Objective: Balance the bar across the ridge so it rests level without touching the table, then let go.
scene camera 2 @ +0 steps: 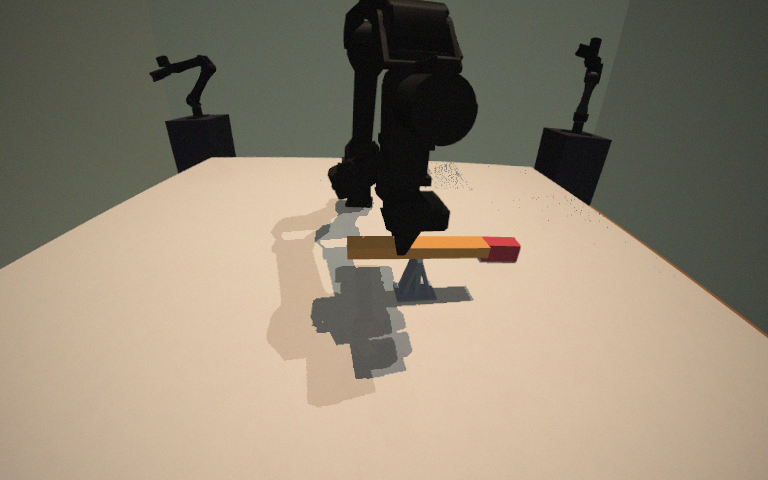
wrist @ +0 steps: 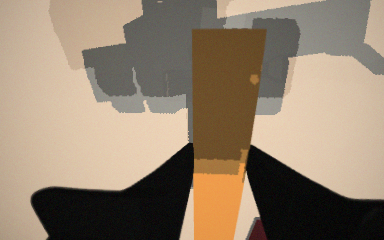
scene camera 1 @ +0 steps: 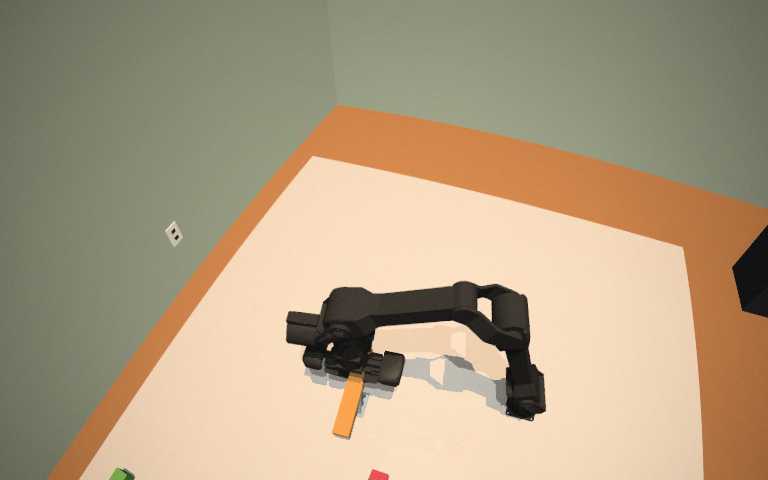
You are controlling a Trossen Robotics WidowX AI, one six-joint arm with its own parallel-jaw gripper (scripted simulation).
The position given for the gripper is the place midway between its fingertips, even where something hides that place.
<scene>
gripper: scene camera 2 398, 247; wrist 219, 150; scene camera 1 357, 378
orange bar: scene camera 2; wrist; scene camera 1 349, 405
same spot on orange bar: [wrist: 226, 63] = [scene camera 2: 358, 242]
</scene>
